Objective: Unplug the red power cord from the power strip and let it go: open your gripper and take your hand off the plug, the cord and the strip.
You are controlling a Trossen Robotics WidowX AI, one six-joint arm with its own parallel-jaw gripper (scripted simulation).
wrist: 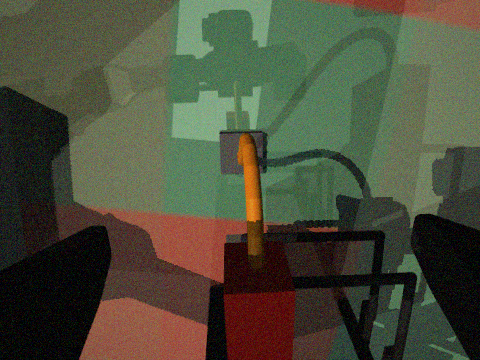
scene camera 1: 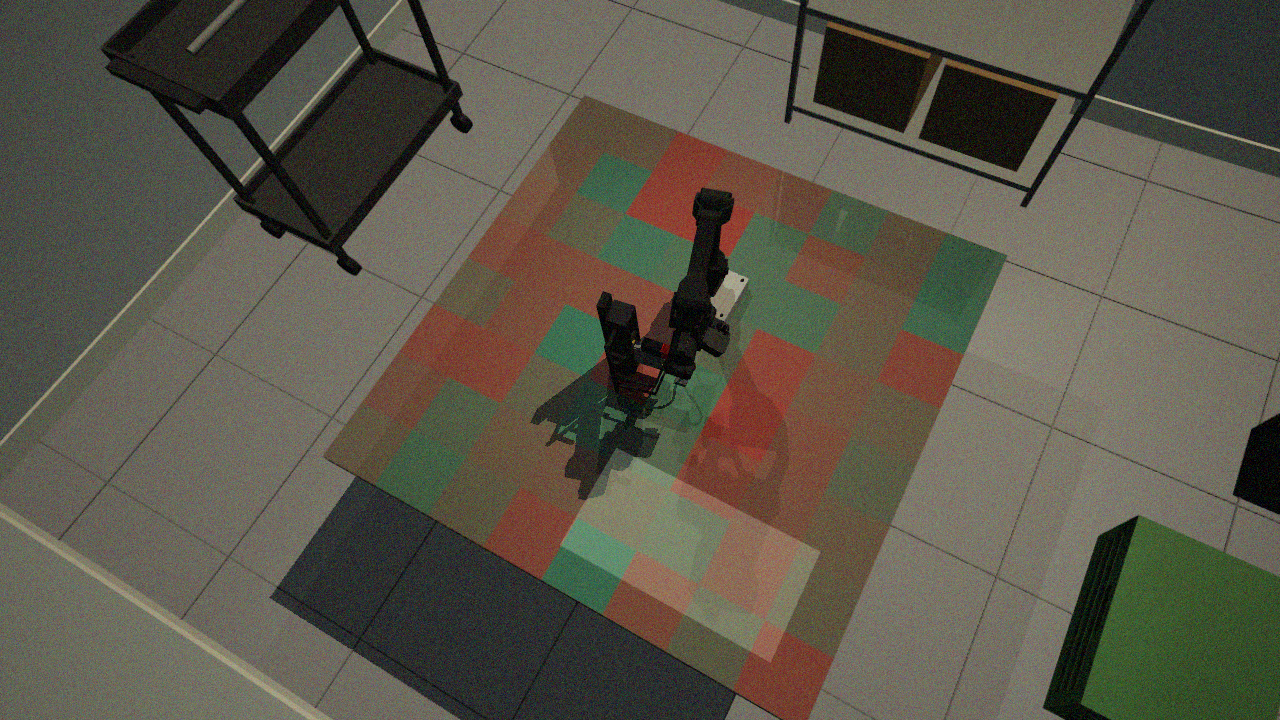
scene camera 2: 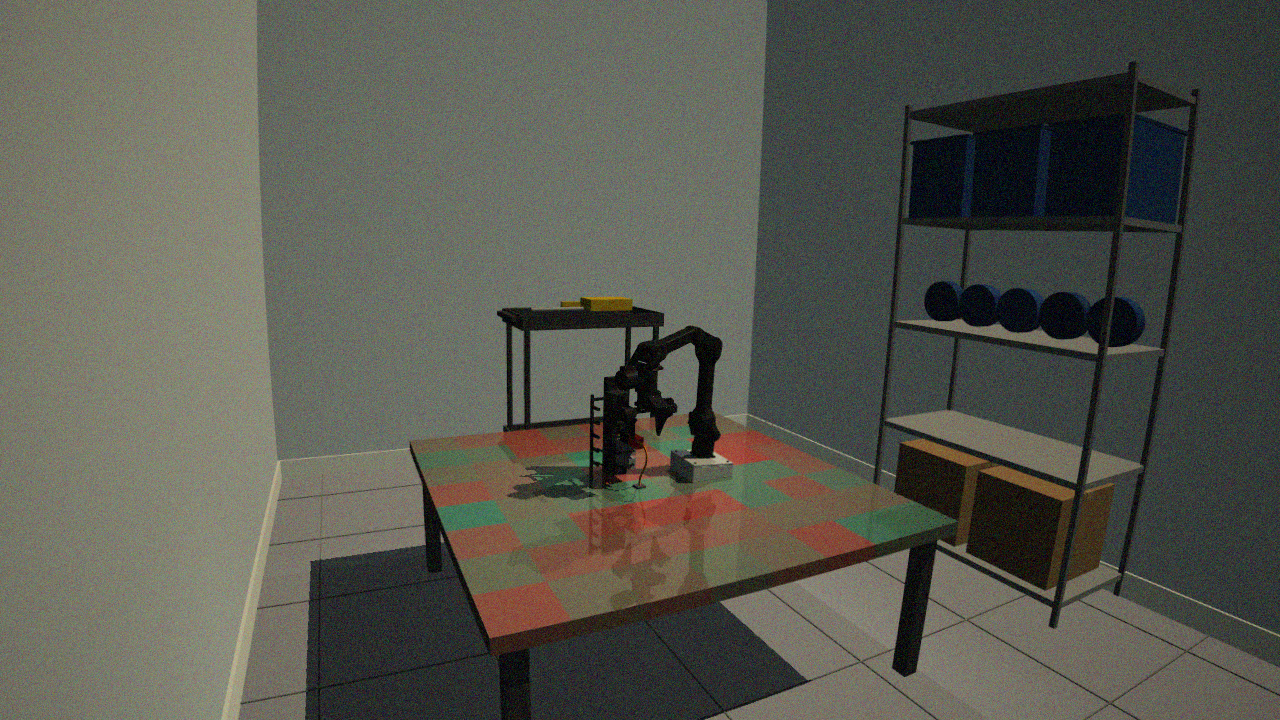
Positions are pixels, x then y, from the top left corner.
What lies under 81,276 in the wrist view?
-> My gripper.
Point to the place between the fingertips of my gripper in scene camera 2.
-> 645,437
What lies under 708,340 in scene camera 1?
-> My gripper.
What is my gripper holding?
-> Nothing.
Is my gripper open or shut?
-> Open.
